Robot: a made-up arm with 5 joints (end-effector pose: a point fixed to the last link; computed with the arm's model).
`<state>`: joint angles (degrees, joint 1 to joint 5).
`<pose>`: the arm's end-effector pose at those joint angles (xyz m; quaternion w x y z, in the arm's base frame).
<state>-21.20 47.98 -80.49 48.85 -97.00</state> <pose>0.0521 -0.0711 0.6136 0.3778 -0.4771 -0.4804 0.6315</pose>
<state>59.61 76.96 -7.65 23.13 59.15</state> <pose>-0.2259 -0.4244 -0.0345 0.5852 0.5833 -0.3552 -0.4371</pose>
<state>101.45 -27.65 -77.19 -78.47 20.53</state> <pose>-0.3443 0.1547 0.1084 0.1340 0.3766 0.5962 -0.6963</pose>
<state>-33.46 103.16 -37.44 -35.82 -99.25</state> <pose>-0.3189 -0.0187 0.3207 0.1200 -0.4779 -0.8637 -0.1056</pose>
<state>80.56 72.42 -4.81 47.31 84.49</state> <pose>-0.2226 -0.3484 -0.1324 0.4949 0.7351 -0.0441 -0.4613</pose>
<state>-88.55 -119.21 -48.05 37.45 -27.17</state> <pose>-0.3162 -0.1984 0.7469 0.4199 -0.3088 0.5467 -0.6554</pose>
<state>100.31 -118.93 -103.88 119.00 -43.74</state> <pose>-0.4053 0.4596 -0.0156 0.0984 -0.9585 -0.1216 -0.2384</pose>
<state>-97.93 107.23 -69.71 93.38 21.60</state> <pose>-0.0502 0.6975 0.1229 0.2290 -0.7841 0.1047 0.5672</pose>
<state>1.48 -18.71 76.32 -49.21 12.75</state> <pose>-0.2328 0.0134 0.2856 0.5495 -0.5992 -0.5820 0.0162</pose>
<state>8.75 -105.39 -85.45 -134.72 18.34</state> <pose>-0.2433 0.1959 0.0394 0.0317 0.6305 0.1849 0.7531</pose>
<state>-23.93 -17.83 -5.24 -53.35 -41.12</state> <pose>-0.1494 -0.0014 0.3825 0.5055 -0.7460 -0.3551 -0.2489</pose>
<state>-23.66 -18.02 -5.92 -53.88 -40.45</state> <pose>-0.1532 -0.0070 0.3829 0.5117 -0.7376 -0.3571 -0.2580</pose>
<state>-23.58 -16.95 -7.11 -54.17 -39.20</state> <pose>-0.1613 -0.0158 0.3856 0.5209 -0.7206 -0.3688 -0.2711</pose>
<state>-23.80 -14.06 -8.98 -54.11 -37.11</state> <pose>-0.1753 -0.0296 0.3905 0.5338 -0.6902 -0.3943 -0.2885</pose>
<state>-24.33 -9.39 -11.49 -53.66 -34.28</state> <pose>-0.1936 -0.0493 0.3963 0.5500 -0.6456 -0.4320 -0.3069</pose>
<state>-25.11 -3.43 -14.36 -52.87 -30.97</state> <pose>-0.2128 -0.0742 0.4011 0.5675 -0.5894 -0.4768 -0.3213</pose>
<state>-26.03 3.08 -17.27 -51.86 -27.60</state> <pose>-0.2288 -0.1020 0.4041 0.5845 -0.5277 -0.5219 -0.3279</pose>
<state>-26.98 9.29 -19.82 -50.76 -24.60</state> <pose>-0.2390 -0.1281 0.4059 0.5986 -0.4696 -0.5612 -0.3258</pose>
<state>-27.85 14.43 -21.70 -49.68 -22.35</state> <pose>-0.2436 -0.1483 0.4080 0.6085 -0.4242 -0.5908 -0.3174</pose>
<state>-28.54 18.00 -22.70 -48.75 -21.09</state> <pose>-0.2448 -0.1594 0.4108 0.6133 -0.3973 -0.6097 -0.3069</pose>
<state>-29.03 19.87 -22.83 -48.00 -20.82</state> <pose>-0.2449 -0.1610 0.4145 0.6133 -0.3903 -0.6189 -0.2973</pose>
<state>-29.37 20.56 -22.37 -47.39 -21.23</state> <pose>-0.2447 -0.1560 0.4184 0.6100 -0.3969 -0.6219 -0.2893</pose>
